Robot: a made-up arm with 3 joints. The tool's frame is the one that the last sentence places.
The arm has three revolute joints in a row. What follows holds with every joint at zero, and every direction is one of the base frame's. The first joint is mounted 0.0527 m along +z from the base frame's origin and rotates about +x. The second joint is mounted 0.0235 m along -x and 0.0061 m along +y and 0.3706 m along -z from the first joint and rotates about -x. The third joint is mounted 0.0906 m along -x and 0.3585 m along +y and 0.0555 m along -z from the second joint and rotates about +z. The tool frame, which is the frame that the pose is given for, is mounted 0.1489 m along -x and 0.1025 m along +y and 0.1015 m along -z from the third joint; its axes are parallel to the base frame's.
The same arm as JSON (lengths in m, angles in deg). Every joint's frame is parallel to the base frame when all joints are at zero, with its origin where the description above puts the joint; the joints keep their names.
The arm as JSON. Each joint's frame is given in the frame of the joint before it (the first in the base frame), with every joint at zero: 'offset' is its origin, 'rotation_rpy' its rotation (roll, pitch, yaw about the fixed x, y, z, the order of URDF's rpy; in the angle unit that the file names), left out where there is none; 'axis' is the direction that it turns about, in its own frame. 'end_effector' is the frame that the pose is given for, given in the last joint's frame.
{"length_unit": "m", "angle_unit": "deg", "chain": [
  {"id": "joint 1", "offset": [0.0, 0.0, 0.0527], "axis": [1.0, 0.0, 0.0]},
  {"id": "joint 2", "offset": [-0.0235, 0.0061, -0.3706], "axis": [-1.0, 0.0, 0.0]},
  {"id": "joint 3", "offset": [-0.0906, 0.3585, -0.0555], "axis": [0.0, 0.0, 1.0]}
], "end_effector": {"offset": [-0.1489, 0.1025, -0.1015]}}

